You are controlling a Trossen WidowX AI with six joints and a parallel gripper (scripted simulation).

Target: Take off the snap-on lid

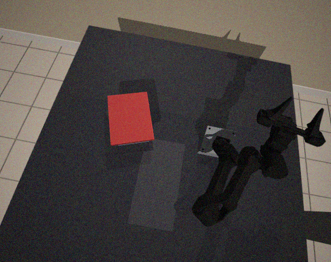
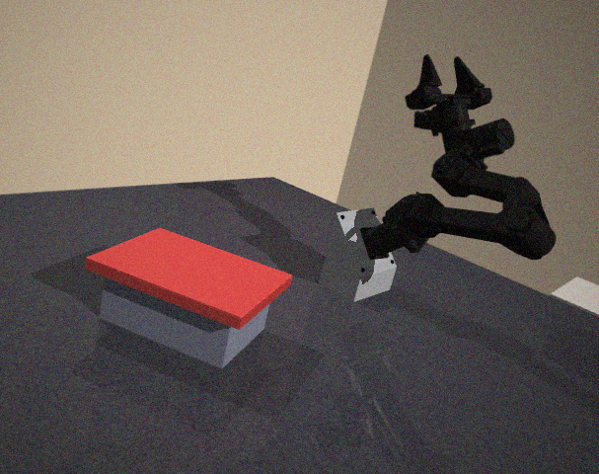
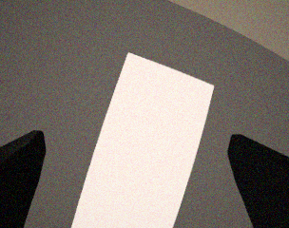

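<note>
Right now my gripper tip is 54 cm short of the red lid, 38 cm above it and 2 cm to the right of it. Round my gripper tip: box: 54 cm ahead, 42 cm below, 2 cm to the left.
</note>
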